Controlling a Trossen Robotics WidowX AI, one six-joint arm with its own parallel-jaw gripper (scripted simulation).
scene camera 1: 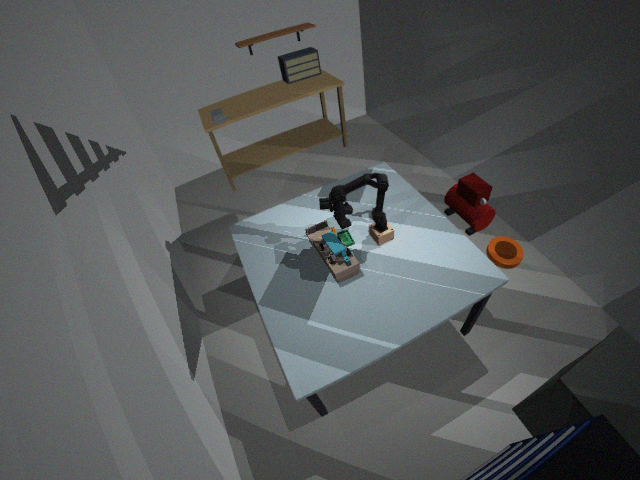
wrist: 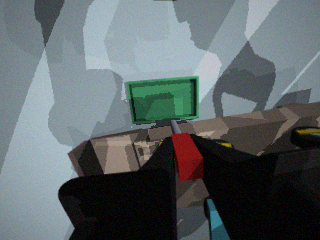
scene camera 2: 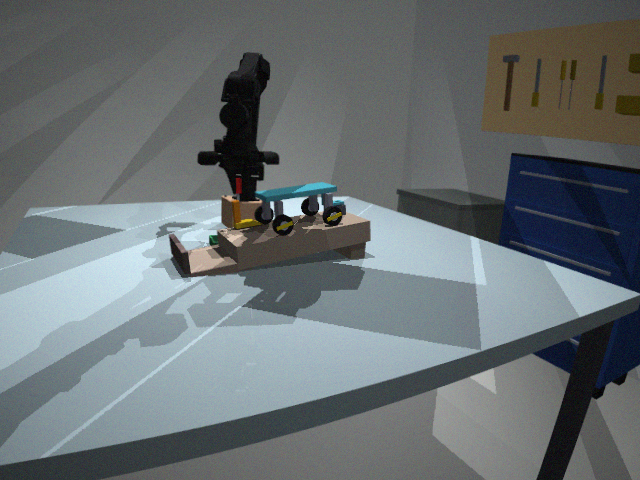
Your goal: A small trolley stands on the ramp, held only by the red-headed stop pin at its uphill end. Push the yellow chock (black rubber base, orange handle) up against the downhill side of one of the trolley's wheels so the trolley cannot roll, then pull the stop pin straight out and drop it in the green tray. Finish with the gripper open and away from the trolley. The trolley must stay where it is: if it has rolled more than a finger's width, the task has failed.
The gripper carries a red-headed stop pin. Also in view: a blue-topped trolley and a green tray.
The gripper shows as well in the wrist view.
